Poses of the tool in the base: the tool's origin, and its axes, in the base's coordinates. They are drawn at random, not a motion.
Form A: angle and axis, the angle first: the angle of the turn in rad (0 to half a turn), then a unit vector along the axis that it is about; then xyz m.
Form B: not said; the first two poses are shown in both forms.
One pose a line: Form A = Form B
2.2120 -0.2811 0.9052 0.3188 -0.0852 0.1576 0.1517 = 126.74 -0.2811 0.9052 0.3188 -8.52 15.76 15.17
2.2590 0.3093 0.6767 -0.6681 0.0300 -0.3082 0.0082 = 129.43 0.3093 0.6767 -0.6681 3.00 -30.82 0.82
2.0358 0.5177 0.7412 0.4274 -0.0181 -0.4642 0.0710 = 116.64 0.5177 0.7412 0.4274 -1.81 -46.42 7.10
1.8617 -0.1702 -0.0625 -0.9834 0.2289 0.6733 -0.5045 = 106.67 -0.1702 -0.0625 -0.9834 22.89 67.33 -50.45
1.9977 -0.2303 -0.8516 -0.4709 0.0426 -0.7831 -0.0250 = 114.46 -0.2303 -0.8516 -0.4709 4.26 -78.31 -2.50
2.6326 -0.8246 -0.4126 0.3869 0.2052 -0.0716 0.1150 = 150.84 -0.8246 -0.4126 0.3869 20.52 -7.16 11.50
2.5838 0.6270 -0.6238 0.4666 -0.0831 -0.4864 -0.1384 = 148.04 0.6270 -0.6238 0.4666 -8.31 -48.64 -13.84
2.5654 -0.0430 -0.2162 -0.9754 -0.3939 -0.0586 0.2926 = 146.99 -0.0430 -0.2162 -0.9754 -39.39 -5.86 29.26
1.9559 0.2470 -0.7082 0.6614 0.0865 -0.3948 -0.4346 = 112.06 0.2470 -0.7082 0.6614 8.65 -39.48 -43.46
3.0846 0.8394 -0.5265 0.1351 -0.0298 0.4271 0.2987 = 176.73 0.8394 -0.5265 0.1351 -2.98 42.71 29.87
